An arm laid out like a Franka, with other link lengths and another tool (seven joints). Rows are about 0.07 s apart.
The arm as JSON. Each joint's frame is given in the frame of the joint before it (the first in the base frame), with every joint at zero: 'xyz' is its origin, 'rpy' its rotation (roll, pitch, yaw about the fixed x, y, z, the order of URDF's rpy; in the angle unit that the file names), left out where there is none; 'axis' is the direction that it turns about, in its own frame. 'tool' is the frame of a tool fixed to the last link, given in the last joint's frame.
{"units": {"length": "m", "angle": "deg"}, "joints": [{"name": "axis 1", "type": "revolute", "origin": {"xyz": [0.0, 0.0, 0.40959]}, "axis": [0.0, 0.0, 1.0]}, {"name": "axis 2", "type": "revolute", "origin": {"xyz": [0.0, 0.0, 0.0]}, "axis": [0.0, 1.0, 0.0]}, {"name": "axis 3", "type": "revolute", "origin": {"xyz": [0.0, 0.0, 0.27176]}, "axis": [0.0, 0.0, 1.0]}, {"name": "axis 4", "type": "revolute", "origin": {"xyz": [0.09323, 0.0, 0.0]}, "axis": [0.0, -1.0, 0.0]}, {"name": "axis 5", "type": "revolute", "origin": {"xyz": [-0.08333, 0.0, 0.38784]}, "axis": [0.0, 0.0, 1.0]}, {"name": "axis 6", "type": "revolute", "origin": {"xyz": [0.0, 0.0, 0.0]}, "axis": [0.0, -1.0, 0.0]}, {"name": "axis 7", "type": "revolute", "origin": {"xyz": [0.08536, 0.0, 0.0]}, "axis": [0.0, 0.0, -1.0]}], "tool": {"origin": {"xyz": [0.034, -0.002, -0.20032], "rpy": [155.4, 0.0, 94.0]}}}
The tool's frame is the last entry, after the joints.
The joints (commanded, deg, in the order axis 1, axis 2, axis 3, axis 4, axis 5, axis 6, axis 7), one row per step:
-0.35, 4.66, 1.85, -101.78, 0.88, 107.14, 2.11
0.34, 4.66, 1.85, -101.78, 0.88, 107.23, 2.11
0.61, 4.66, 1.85, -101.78, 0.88, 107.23, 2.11
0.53, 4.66, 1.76, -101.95, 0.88, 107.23, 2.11
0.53, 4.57, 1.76, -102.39, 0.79, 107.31, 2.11
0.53, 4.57, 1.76, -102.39, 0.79, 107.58, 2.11
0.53, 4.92, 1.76, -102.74, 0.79, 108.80, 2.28
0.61, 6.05, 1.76, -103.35, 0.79, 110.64, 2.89
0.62, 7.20, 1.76, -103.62, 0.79, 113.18, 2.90
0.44, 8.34, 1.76, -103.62, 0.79, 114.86, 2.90
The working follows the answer.
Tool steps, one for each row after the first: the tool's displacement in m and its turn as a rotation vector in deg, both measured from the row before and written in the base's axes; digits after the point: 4 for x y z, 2 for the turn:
0.0001, 0.0076, 0.0002, 0.00, -0.09, 0.69
-0.0001, 0.0030, 0.0000, 0.00, 0.00, 0.27
-0.0006, -0.0019, -0.0015, -0.01, 0.17, -0.17
-0.0015, -0.0003, -0.0028, -0.10, 0.27, 0.03
0.0009, 0.0000, 0.0006, 0.01, -0.27, 0.00
0.0030, 0.0000, -0.0044, 0.03, -0.52, -0.19
0.0041, 0.0006, -0.0141, 0.04, -0.09, -0.56
0.0077, 0.0003, -0.0098, 0.07, -1.12, -0.04
0.0057, -0.0019, -0.0091, 0.05, -0.54, -0.21

Tool pose at each row, in the base's axes (x y z in m, rotation vector in deg; rounded; the steps above come from the unrounded poses):
0.6321, 0.0155, 0.4442, 110.96, 116.76, 27.23
0.6321, 0.0232, 0.4444, 110.26, 117.43, 27.46
0.6320, 0.0261, 0.4444, 110.01, 117.72, 27.53
0.6314, 0.0242, 0.4428, 110.27, 117.64, 27.33
0.6299, 0.0239, 0.4400, 110.35, 117.82, 26.99
0.6308, 0.0240, 0.4406, 110.19, 117.65, 27.23
0.6338, 0.0239, 0.4362, 110.06, 117.13, 27.67
0.6379, 0.0245, 0.4221, 110.55, 116.49, 27.66
0.6456, 0.0248, 0.4123, 109.93, 115.77, 28.70
0.6513, 0.0229, 0.4032, 109.81, 115.22, 29.16

